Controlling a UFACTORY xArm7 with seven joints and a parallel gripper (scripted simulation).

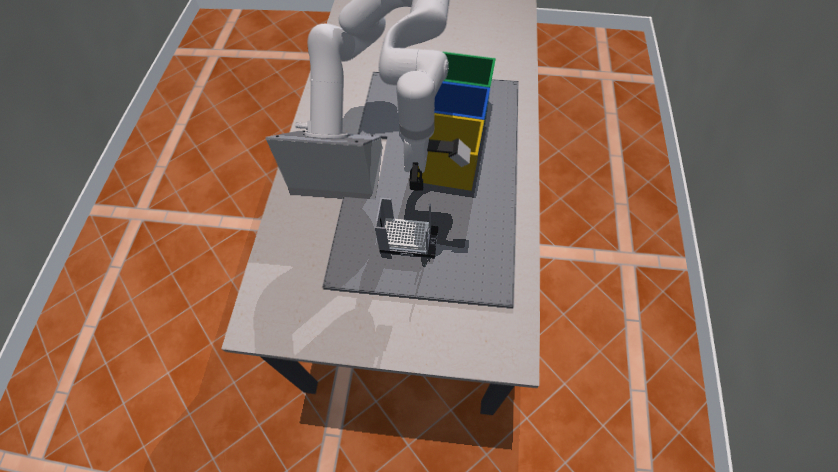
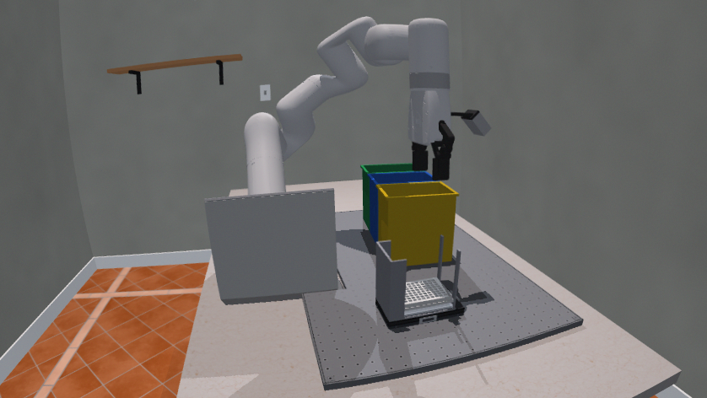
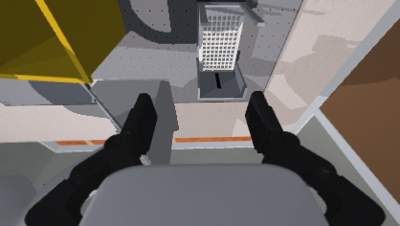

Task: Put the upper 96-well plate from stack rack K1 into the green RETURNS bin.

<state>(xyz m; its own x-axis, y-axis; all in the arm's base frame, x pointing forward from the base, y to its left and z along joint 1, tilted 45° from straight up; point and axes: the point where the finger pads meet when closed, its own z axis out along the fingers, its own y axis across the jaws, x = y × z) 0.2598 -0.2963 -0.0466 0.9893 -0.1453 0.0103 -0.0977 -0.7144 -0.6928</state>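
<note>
Now: hand 40 mm past the 96-well plate, 40 mm to the left of it and 250 mm above it. Round my hand: yellow bin 80 mm ahead, 200 mm to the left, 180 mm below; blue bin 110 mm ahead, 330 mm to the left, 180 mm below; green bin 140 mm ahead, 460 mm to the left, 180 mm below.
</note>
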